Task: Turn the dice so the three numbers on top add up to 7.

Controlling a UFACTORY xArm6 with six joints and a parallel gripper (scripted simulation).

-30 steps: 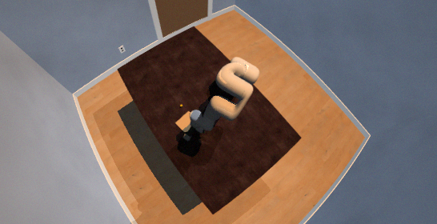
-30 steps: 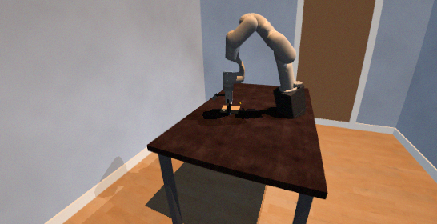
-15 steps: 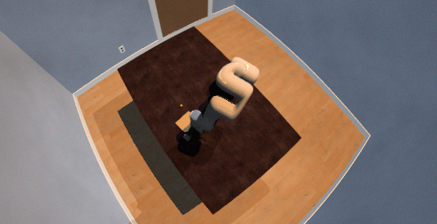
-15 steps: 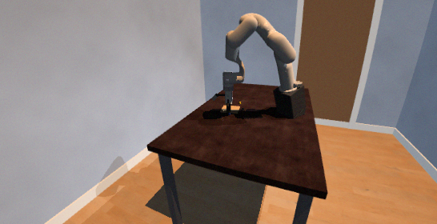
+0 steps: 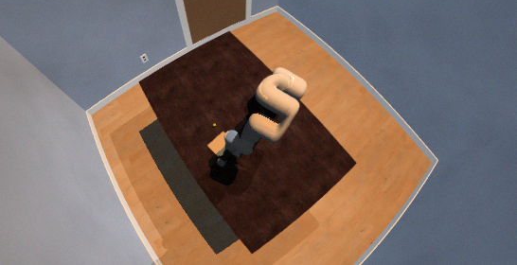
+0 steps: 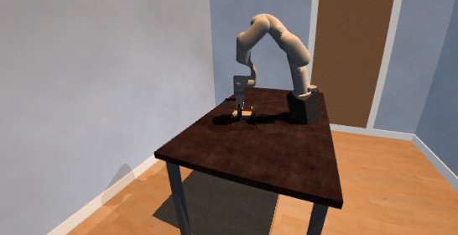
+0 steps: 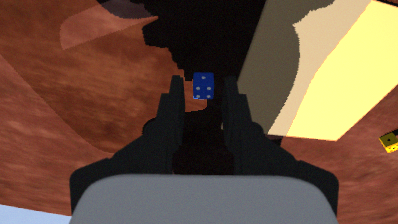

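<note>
Now: the blue die 10 mm behind my hand and 30 mm below it. From my hand the other things lie so: mat 20 mm ahead, 100 mm to the right, 40 mm below; then yellow die 20 mm behind, 240 mm to the right, 30 mm below; then black die 80 mm behind, 110 mm to the right, 30 mm below.
</note>
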